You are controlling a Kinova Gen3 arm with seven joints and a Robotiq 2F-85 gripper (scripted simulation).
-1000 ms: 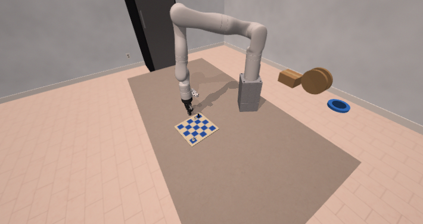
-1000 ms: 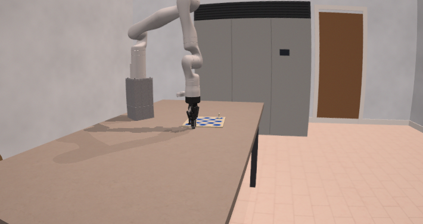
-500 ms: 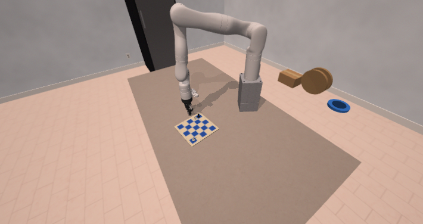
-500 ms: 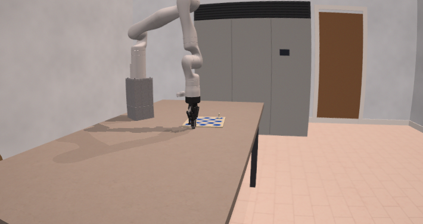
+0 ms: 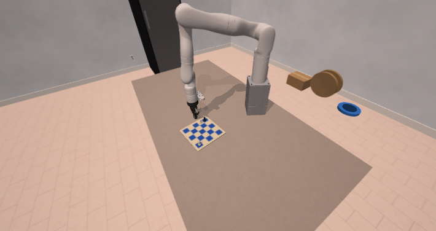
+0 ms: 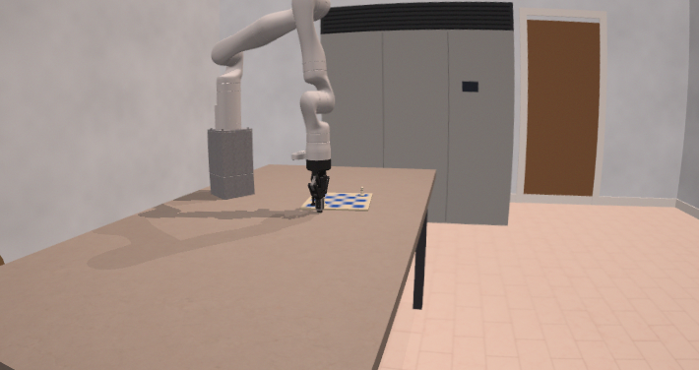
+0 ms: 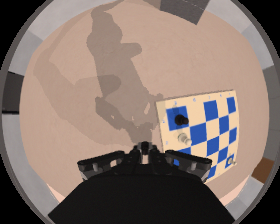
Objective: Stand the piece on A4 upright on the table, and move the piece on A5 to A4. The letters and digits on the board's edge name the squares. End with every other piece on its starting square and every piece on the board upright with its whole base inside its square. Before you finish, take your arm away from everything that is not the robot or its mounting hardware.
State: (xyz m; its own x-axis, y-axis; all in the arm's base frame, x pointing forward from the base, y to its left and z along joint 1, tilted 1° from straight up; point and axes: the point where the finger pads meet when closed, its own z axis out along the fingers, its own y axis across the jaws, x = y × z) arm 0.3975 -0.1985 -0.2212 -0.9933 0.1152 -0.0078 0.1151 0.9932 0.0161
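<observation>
Right now my hand is 30 mm short of the cream chessboard, 140 mm to the right of it and 30 mm above it.
</observation>
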